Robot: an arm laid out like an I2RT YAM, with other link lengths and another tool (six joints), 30 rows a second.
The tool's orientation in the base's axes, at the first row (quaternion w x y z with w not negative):
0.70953, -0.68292, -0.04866, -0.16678
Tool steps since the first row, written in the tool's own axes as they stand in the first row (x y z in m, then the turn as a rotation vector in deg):
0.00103, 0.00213, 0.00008, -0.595, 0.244, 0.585
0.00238, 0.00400, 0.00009, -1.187, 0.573, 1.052
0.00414, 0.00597, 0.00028, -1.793, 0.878, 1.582
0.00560, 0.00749, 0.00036, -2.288, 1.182, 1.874
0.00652, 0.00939, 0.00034, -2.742, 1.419, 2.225
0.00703, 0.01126, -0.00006, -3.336, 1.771, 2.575
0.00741, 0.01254, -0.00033, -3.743, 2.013, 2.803
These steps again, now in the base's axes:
0.00163, -0.00007, -0.00172, -0.392, 0.681, -0.373
0.00346, -0.00027, -0.00310, -0.775, 1.245, -0.833
0.00574, -0.00036, -0.00444, -1.167, 1.874, -1.270
0.00759, -0.00051, -0.00545, -1.494, 2.250, -1.688
0.00903, -0.00067, -0.00699, -1.793, 2.676, -2.027
0.01001, -0.00113, -0.00865, -2.189, 3.126, -2.517
0.01071, -0.00144, -0.00977, -2.462, 3.422, -2.854

